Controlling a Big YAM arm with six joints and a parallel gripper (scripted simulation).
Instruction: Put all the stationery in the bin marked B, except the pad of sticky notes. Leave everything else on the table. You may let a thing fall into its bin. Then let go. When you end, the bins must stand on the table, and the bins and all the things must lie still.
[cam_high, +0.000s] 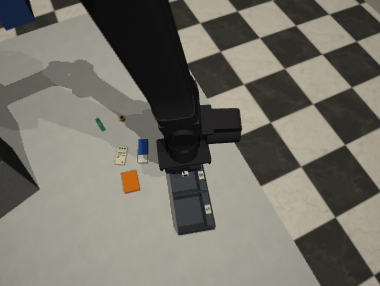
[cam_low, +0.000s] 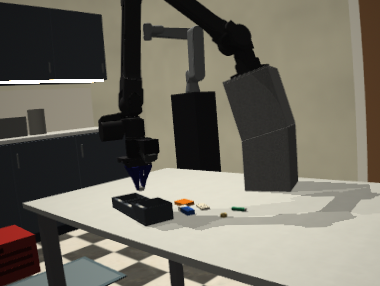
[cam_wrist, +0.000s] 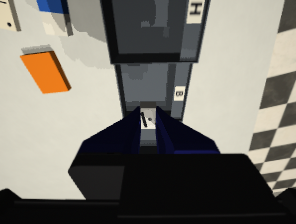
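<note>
The dark bin is 5 cm below my hand and 1 cm ahead of it. From my hand the other things lie so: eraser: 11 cm to the left, 7 cm below, 7 cm behind; binder clip: 1 cm to the right; orange sticky-note pad: 12 cm behind, 7 cm below, 5 cm to the left.
</note>
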